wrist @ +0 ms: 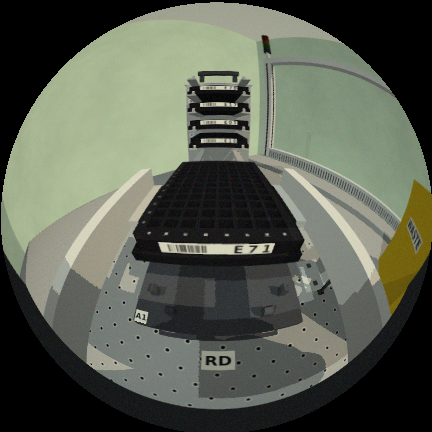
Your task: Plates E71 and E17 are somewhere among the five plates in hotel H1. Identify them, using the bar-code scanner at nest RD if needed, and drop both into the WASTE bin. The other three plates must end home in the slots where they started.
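Frame: origin at the arm's base, x ahead, y left, z up, level; centimetres.
Where they show: gripper, fingertip midpoint: [216, 176].
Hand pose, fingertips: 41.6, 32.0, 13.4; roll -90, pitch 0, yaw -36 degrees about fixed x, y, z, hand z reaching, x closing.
Observation:
Things, the pixels of their top centre, and the offset from my fingertips, as dx, dy, dz. "spot": a spot on its surface instead.
- Black plate E71, middle of its top: [217, 181] +0.1, +0.1, -0.4
- Hotel H1, surface spot: [193, 154] spot: +9.8, +22.7, -3.6
- E17, middle of its top: [218, 105] +10.6, +14.2, +7.3
- E01, middle of its top: [218, 119] +10.6, +14.2, +4.5
- E10, middle of its top: [218, 134] +10.6, +14.2, +1.7
- RD label, surface spot: [218, 360] spot: -6.6, -9.4, -12.1
- dark platform, middle of its top: [218, 236] -0.4, -0.8, -5.1
- A1 label, surface spot: [141, 316] spot: -9.2, -3.7, -6.1
My gripper [216, 176] is shut on plate E71, its pale fingers along the plate's left and right sides. Black plate E71 [218, 207] is level, its bar-code label facing the camera. Hotel H1 [193, 154] stands behind it with plates in four slots, top to bottom: one whose label starts E7, last digit hard to read [218, 89], E17 [218, 106], E01 [218, 123] and E10 [218, 141]. The held plate hides the hotel's foot. The yellow WASTE bin [407, 255] is at the right edge. The RD label [218, 360] is at the lower middle.
A dark platform [218, 305] with small corner blocks lies lower than the held plate. An A1 label [141, 316] is at its left front corner. A panelled wall with a window [340, 105] and a signal light [266, 45] are at the right rear.

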